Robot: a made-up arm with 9 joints. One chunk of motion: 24 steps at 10 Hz.
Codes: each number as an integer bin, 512 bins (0 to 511) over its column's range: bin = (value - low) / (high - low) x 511, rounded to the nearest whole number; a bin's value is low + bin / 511 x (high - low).
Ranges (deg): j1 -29..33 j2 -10..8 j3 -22..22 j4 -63..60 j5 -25..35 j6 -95..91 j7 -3..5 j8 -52..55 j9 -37..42
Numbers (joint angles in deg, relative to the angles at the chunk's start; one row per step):
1: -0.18 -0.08 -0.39 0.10 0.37 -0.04 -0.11 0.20 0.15
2: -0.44 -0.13 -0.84 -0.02 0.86 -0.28 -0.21 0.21 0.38
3: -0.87 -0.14 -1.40 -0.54 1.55 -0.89 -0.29 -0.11 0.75
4: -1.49 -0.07 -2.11 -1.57 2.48 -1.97 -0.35 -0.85 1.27
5: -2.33 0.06 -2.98 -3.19 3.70 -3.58 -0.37 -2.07 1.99
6: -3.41 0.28 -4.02 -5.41 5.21 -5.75 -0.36 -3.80 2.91
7: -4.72 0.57 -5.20 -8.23 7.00 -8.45 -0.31 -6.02 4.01
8: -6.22 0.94 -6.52 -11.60 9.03 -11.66 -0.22 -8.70 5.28
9: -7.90 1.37 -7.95 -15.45 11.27 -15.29 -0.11 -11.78 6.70
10: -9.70 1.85 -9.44 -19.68 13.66 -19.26 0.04 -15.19 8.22
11: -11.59 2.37 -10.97 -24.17 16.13 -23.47 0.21 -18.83 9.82
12: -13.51 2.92 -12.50 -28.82 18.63 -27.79 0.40 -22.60 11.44
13: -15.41 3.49 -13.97 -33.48 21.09 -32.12 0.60 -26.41 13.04
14: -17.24 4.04 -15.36 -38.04 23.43 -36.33 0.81 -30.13 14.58
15: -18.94 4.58 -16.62 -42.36 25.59 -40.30 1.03 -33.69 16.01
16: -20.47 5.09 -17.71 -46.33 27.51 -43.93 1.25 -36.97 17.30
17: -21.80 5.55 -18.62 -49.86 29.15 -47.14 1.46 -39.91 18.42
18: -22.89 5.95 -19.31 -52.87 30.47 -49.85 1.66 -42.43 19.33
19: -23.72 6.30 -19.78 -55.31 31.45 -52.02 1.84 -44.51 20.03
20: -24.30 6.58 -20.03 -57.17 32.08 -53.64 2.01 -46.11 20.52
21: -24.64 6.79 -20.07 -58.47 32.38 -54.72 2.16 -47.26 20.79
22: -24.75 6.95 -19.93 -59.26 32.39 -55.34 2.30 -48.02 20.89
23: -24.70 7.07 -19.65 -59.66 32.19 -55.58 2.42 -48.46 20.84
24: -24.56 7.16 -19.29 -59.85 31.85 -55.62 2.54 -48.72 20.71
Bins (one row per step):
1: 238 282 251 262 216 261 185 249 240
2: 235 280 246 262 220 260 178 249 242
3: 232 280 239 259 226 259 173 248 244
4: 227 282 231 255 234 256 169 244 248
5: 220 286 221 248 244 251 168 238 252
6: 211 292 209 239 257 245 169 230 258
7: 200 300 195 228 273 238 172 220 265
8: 188 311 180 214 290 229 178 207 273
9: 174 323 163 198 309 219 185 192 283
10: 159 336 146 180 329 208 194 176 292
11: 143 351 128 161 350 197 205 158 303
12: 128 367 110 142 372 185 217 140 313
13: 112 383 93 123 393 173 230 122 324
14: 97 399 77 104 412 161 243 104 334
15: 83 414 62 86 431 150 257 87 343
16: 70 428 50 69 447 140 271 72 351
17: 59 441 39 55 461 131 285 58 358
18: 50 453 31 42 472 124 298 46 364
19: 44 463 26 32 481 118 309 36 369
20: 39 471 23 24 486 114 320 28 372
21: 36 477 22 19 489 111 330 23 374
22: 35 481 24 16 489 109 339 19 374
23: 35 485 27 14 487 108 346 17 374
24: 37 487 31 13 484 108 354 16 373

